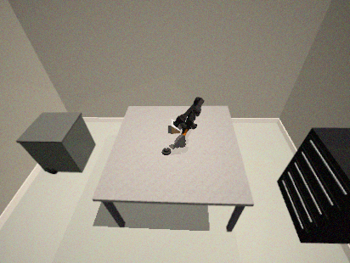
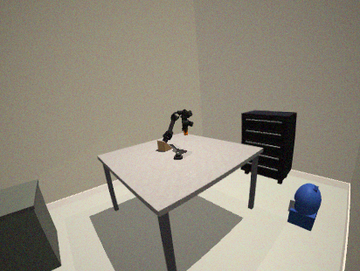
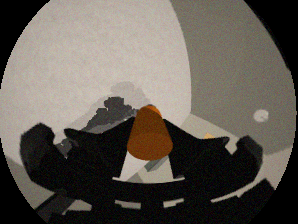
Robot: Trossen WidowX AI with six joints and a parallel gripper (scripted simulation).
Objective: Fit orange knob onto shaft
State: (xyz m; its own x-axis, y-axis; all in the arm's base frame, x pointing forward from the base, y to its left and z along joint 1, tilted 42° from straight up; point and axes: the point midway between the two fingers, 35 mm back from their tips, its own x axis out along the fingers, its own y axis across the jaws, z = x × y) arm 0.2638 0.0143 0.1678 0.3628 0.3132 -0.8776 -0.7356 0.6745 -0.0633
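The orange knob lies 3 cm above my gripper tip, 2 cm behind it and 1 cm to the left of it. From my gripper tip the other things lie so: dark round pedestal (17 cm to the right, 16 cm below, 7 cm ahead).
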